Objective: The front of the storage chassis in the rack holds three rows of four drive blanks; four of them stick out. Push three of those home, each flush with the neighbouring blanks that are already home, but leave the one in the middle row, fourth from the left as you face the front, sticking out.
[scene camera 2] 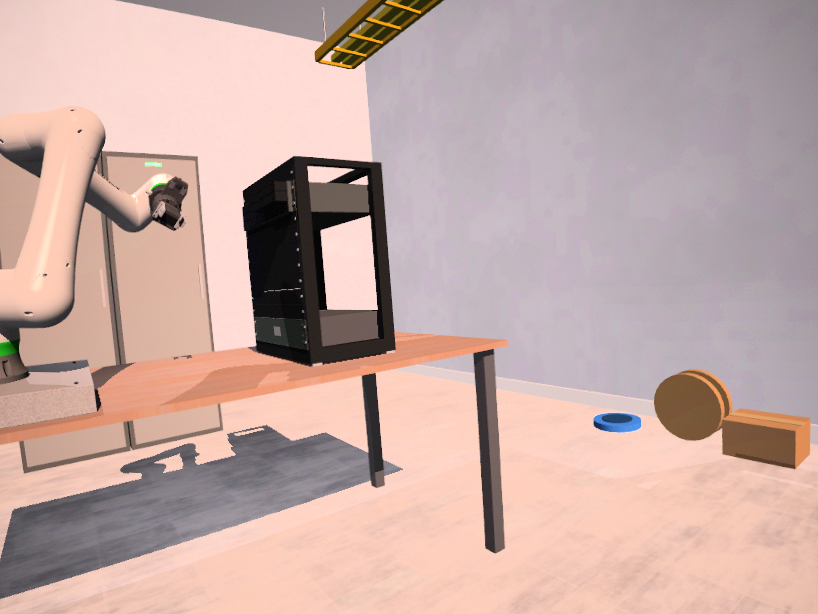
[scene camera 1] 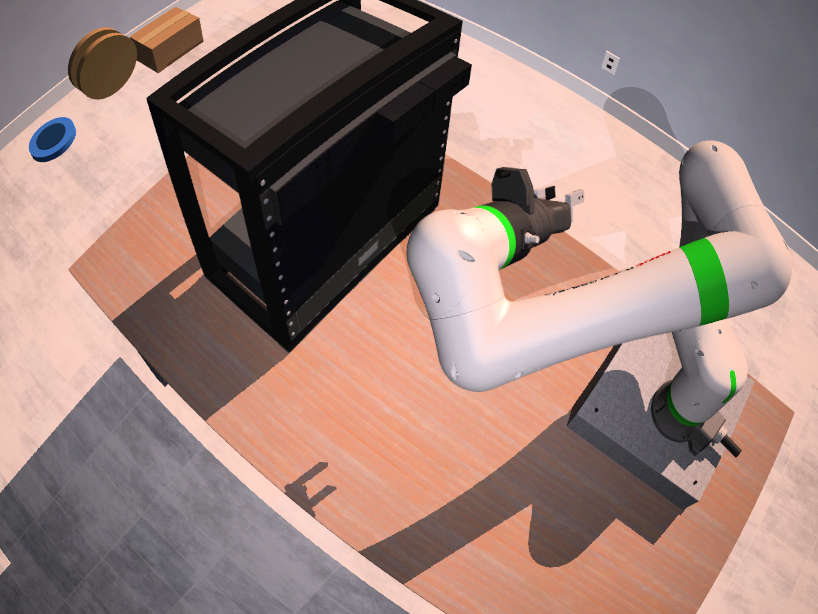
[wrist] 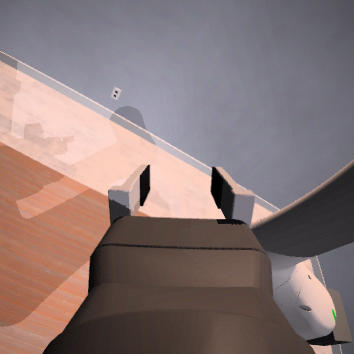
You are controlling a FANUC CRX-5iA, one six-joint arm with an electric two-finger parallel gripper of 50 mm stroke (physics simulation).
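Pixels of known places: gripper, fingertip midpoint: [scene camera 2: 173, 219] [scene camera 1: 567, 193] [wrist: 180, 177]; arm's base at its link origin: [scene camera 1: 678, 411].
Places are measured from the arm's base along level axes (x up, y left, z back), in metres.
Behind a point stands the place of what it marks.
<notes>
The black rack [scene camera 1: 254, 224] {y 0.496, x 0.386, z -0.711 m} [scene camera 2: 385, 264] {y 0.028, x 0.206, z -1.036 m} stands on the table with the storage chassis [scene camera 1: 284, 79] {y 0.299, x 0.462, z -0.894 m} [scene camera 2: 340, 197] {y 0.043, x 0.418, z -0.909 m} near its top. On the chassis front, dark drive blanks [scene camera 1: 407, 107] {y 0.196, x 0.459, z -0.689 m} [scene camera 2: 262, 196] {y 0.125, x 0.436, z -0.691 m} stick out towards its upper right part in scene camera 1. They are black on black, so single blanks, rows and exact depths cannot be told apart. My gripper [scene camera 1: 562, 195] {y 0.055, x 0.363, z -0.432 m} [scene camera 2: 169, 218] {y 0.055, x 0.363, z -0.432 m} [wrist: 180, 177] {y 0.055, x 0.363, z -0.432 m} is open and empty. It hangs in the air in front of the rack, apart from it, with its fingers pointing away from the chassis front. The chassis does not show in the wrist view.
The wooden table [scene camera 1: 370, 396] {y 0.429, x -0.076, z -0.515 m} [scene camera 2: 449, 343] {y 0.046, x -0.076, z -1.263 m} carries the rack and the grey robot base block [scene camera 1: 634, 456] {y 0.156, x 0.002, z -0.018 m} [scene camera 2: 46, 396] {y -0.191, x -0.026, z -0.144 m}. The arm's forearm [scene camera 1: 594, 284] {y 0.273, x 0.520, z -0.263 m} spans between base side and rack. A yellow cable ladder [scene camera 2: 356, 56] hangs overhead. A box [scene camera 1: 168, 40] and a brown spool [scene camera 1: 109, 64] are on the floor.
</notes>
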